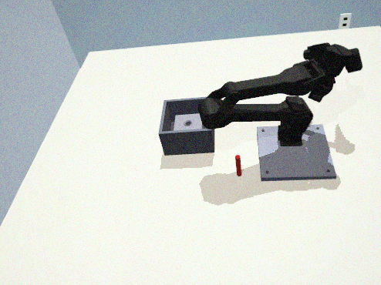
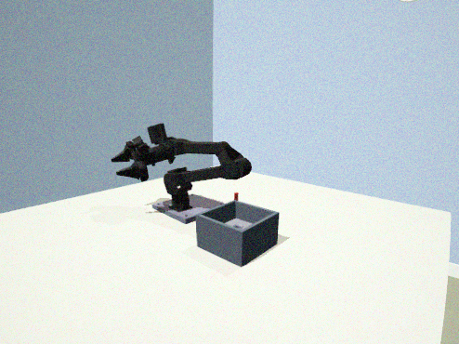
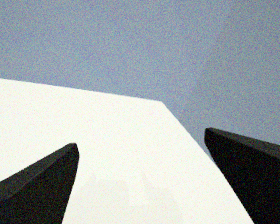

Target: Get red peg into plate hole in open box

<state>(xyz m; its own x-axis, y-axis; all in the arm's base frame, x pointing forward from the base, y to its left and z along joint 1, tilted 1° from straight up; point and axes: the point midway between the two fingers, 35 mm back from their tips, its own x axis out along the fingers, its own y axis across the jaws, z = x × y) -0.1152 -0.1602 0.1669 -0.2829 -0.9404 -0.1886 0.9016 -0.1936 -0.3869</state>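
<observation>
Now: gripper tip 29 cm short of the red peg, 31 cm to the right of it and 14 cm above it. The rest, counted from my gripper tip: grey box 44 cm ahead, 15 cm to the left, 15 cm below; pale plate 44 cm ahead, 15 cm to the left, 13 cm below.
</observation>
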